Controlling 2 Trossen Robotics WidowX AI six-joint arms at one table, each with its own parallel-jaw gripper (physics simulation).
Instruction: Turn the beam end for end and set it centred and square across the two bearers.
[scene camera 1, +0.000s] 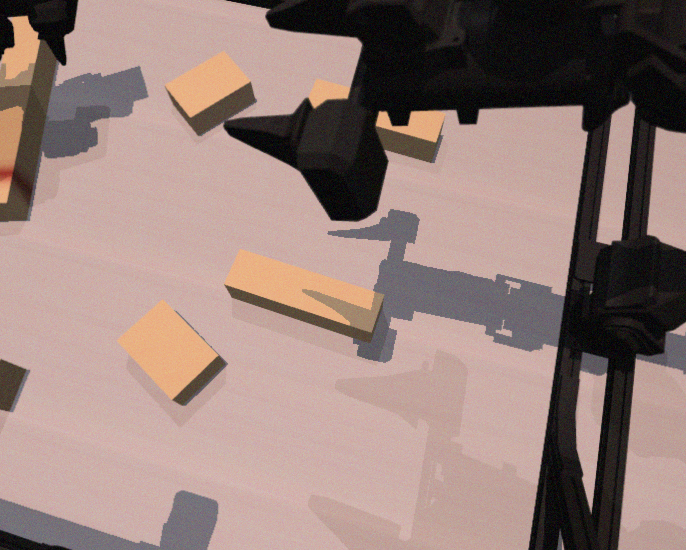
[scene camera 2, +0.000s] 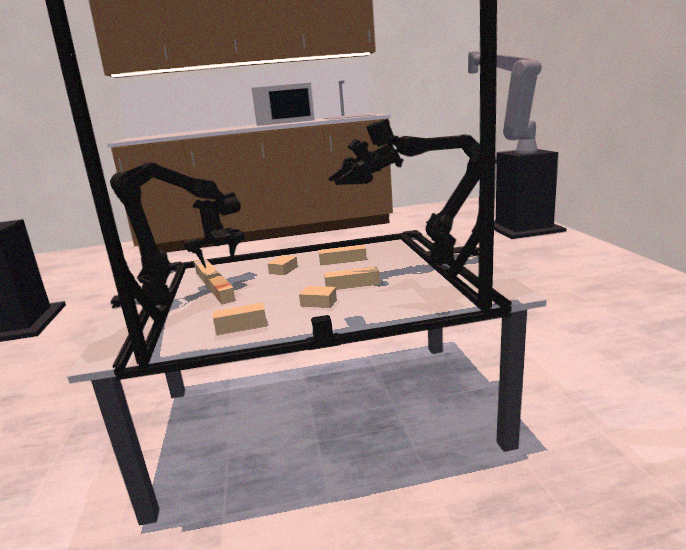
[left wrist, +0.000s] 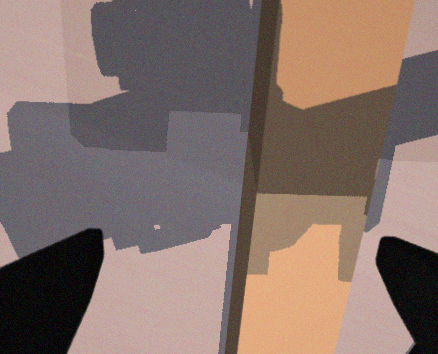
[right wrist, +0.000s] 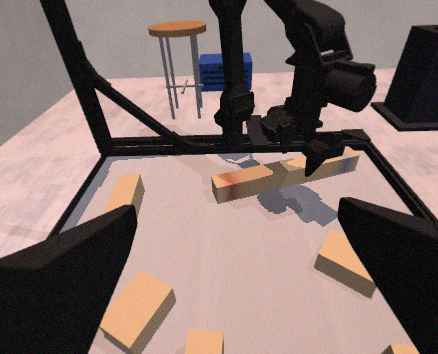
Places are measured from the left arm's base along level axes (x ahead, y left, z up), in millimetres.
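Pixels of known places: left gripper, fingertip midpoint: (scene camera 1: 27, 65) (scene camera 2: 219, 265) (left wrist: 243, 246) (right wrist: 295, 164); right gripper, fingertip midpoint: (scene camera 1: 248, 72) (scene camera 2: 332, 181) (right wrist: 237, 210); left arm's base, origin of the base link: (scene camera 2: 157, 301) (right wrist: 232, 140); right arm's base, origin of the base link: (scene camera 1: 602, 327) (scene camera 2: 443, 260).
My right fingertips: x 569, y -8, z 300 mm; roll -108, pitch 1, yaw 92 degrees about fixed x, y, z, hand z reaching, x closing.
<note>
Ahead of a thing's pixels: the offset from my right fingertips to its top centre.
The long beam @(dx -409, dy +133, dz -275 mm) (scene camera 1: 8, 131) (scene camera 2: 213, 281) (left wrist: 325, 55) (right wrist: 252, 182) lies at the left of the table in scene camera 2. In the right wrist view a red band marks its left end part and a blue band its right one. My left gripper (scene camera 1: 34, 54) (scene camera 2: 217, 256) (left wrist: 243, 246) is open, pointing down over the beam; in its wrist view the beam runs between the fingertips, nearer the right one. My right gripper (scene camera 1: 247, 71) (scene camera 2: 333, 181) (right wrist: 237, 210) is open and empty, high above the table. Which blocks are the two bearers I cannot tell.
Long blocks @(dx +28, dy -43, dz -275 mm) (scene camera 1: 303, 292) (scene camera 2: 352, 278) @(dx +43, dy +202, dz -275 mm) (scene camera 2: 342, 254) @(dx -312, dy -226, dz -269 mm) (scene camera 2: 240, 319) (right wrist: 127, 190) and short blocks @(dx -172, dy +192, dz -281 mm) (scene camera 1: 209, 85) @(dx -92, dy -140, dz -281 mm) (scene camera 1: 171, 349) (scene camera 2: 317, 296) (scene camera 2: 282, 264) (right wrist: 140, 310) (right wrist: 345, 262) lie apart on the table. A black frame (scene camera 2: 400, 326) borders the table.
</note>
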